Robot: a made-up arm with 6 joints. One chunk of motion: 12 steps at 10 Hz.
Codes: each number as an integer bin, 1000 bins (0 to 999) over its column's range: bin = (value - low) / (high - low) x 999, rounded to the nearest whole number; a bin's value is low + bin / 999 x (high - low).
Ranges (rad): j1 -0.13..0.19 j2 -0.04..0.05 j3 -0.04..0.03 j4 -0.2..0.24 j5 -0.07..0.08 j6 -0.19..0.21
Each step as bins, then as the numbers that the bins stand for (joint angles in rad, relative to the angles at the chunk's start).
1 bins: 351 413 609 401 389 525
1 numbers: -0.0176 -0.0028 0.0027 -0.0234 -0.0116 0.0202
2 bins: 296 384 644 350 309 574
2 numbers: -0.0352 -0.0054 0.0051 -0.0458 -0.0236 0.0398
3 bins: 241 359 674 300 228 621
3 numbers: -0.0528 -0.0077 0.0072 -0.0679 -0.0358 0.0586
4 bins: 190 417 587 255 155 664
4 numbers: -0.0691 -0.0024 0.0011 -0.0877 -0.0467 0.0759
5 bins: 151 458 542 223 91 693
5 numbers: -0.0816 0.0013 -0.0020 -0.1018 -0.0563 0.0875
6 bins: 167 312 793 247 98 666
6 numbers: -0.0765 -0.0119 0.0156 -0.0912 -0.0553 0.0767
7 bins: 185 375 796 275 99 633
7 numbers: -0.0707 -0.0062 0.0158 -0.0789 -0.0551 0.0635
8 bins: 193 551 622 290 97 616
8 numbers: -0.0682 0.0096 0.0036 -0.0723 -0.0554 0.0566
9 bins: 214 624 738 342 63 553
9 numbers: -0.0615 0.0162 0.0117 -0.0494 -0.0605 0.0314
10 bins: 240 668 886 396 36 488
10 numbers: -0.0531 0.0202 0.0221 -0.0256 -0.0646 0.0054
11 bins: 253 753 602 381 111 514
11 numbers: -0.0490 0.0278 0.0022 -0.0322 -0.0533 0.0158
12 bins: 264 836 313 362 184 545
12 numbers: -0.0454 0.0353 -0.0181 -0.0406 -0.0424 0.0282
